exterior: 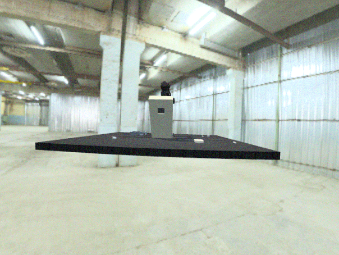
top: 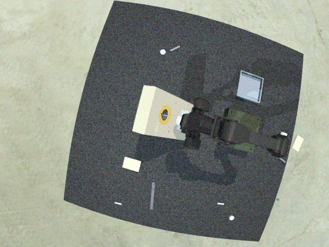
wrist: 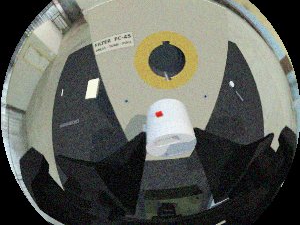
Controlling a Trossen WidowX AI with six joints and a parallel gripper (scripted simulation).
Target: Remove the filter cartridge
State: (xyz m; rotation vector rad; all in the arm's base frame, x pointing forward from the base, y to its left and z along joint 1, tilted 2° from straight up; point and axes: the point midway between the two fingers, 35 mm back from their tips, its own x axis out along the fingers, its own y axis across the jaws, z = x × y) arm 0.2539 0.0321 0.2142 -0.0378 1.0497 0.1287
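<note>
The grey tray is 33 cm to the right of my gripper tip, 30 cm behind it and 25 cm below it. From my gripper tip the other things lie so: white round filter cartridge: right at my gripper tip; then cream service panel: 8 cm below, 5 cm ahead.
</note>
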